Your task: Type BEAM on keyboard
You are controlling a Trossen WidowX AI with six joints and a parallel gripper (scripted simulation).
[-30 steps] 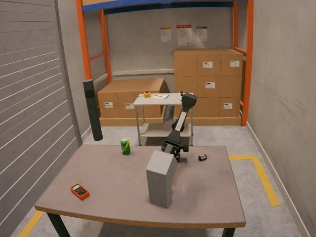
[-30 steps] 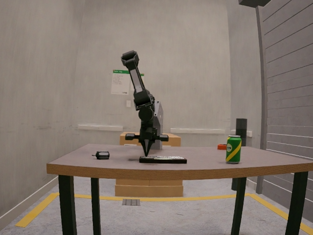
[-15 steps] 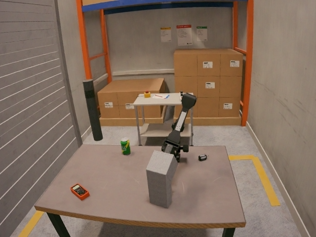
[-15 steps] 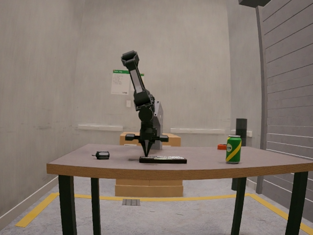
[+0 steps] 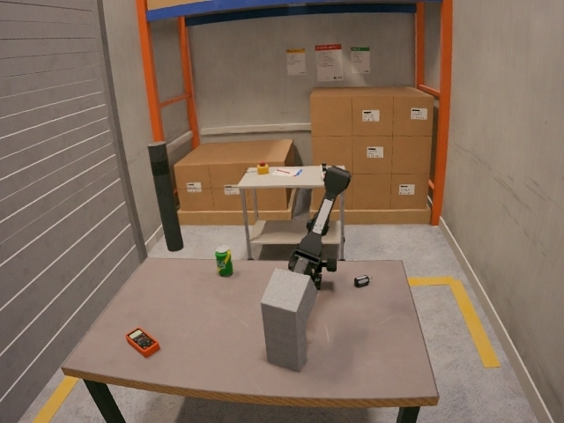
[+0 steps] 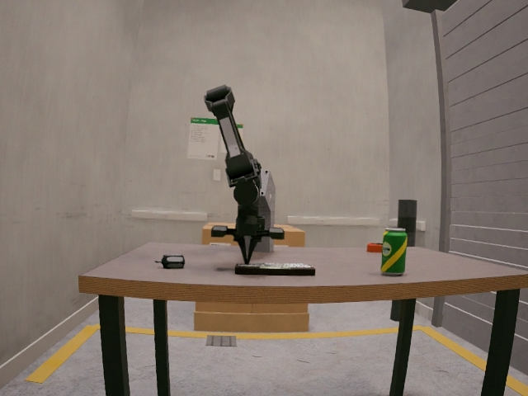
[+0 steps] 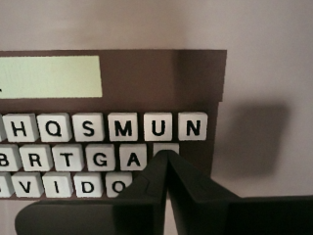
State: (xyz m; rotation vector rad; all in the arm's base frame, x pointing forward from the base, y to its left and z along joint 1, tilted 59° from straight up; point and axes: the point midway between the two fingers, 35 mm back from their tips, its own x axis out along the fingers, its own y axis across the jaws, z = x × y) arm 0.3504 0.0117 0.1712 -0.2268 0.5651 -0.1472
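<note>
Now: the key 3 cm below my hand and 2 cm to the left of it. Round my hand: orange multimeter 60 cm to the left, 36 cm behind, 3 cm below; small black device 20 cm to the right, 3 cm below, 1 cm behind; can 37 cm to the left, 10 cm ahead, 1 cm above.
</note>
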